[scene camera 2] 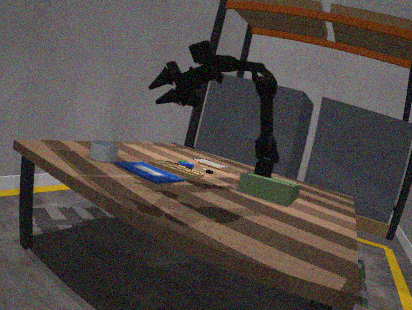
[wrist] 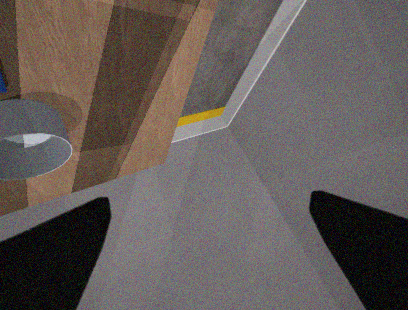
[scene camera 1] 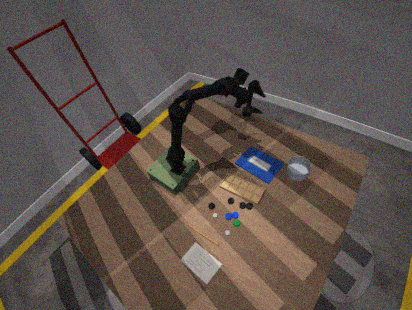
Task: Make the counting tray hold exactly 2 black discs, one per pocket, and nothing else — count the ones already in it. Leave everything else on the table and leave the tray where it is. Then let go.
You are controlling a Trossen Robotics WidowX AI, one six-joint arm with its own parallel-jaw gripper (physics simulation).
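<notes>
The counting tray, light wood with small pockets, lies on the table; I can make out no disc in it, though its pockets are small and grainy. Several black discs lie loose beside it: one at the left, one near the tray's edge, and a pair close together. A black disc also shows in scene camera 2. My gripper is wide open and empty, high above the table's far side, well away from tray and discs.
Two blue discs, a green disc and two white discs lie near the black ones. A blue tray and a clear round container stand beyond the counting tray. A thin stick lies near paper.
</notes>
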